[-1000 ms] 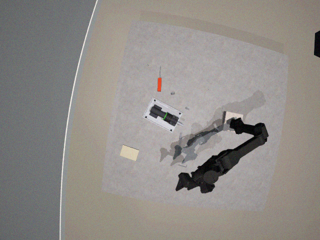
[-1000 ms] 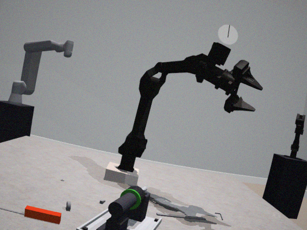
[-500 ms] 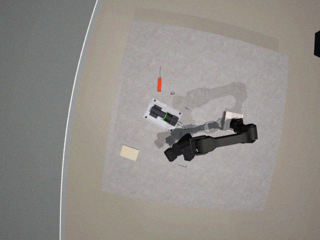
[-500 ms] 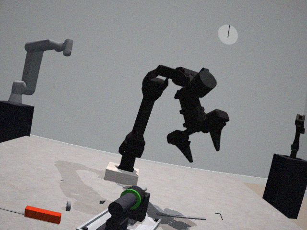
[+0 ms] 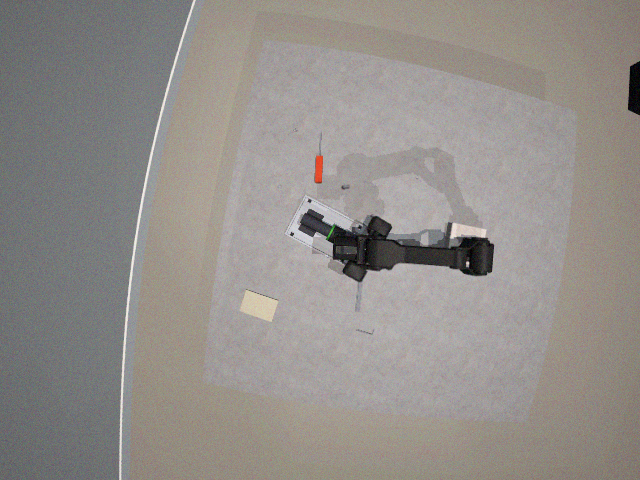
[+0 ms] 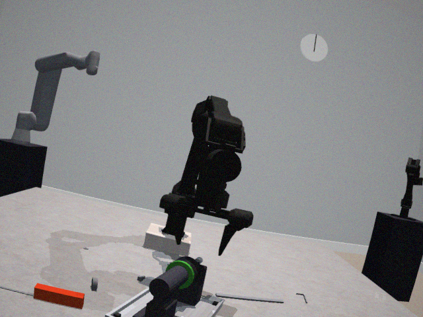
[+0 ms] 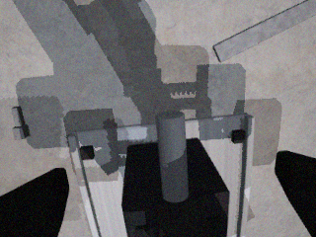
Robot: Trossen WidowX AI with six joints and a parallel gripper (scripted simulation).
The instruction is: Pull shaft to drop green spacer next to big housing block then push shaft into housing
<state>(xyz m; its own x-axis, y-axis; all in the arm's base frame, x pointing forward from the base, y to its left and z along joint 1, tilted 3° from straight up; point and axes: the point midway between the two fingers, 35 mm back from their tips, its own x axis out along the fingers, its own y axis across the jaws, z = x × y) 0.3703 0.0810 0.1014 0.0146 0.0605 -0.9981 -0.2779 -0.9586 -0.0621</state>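
The green spacer lies 11 cm ahead of my gripper tip, 3 cm below it and 2 cm to the right of it. Also, from my gripper tip: cream card: 29 cm ahead, 28 cm to the left, 10 cm below.
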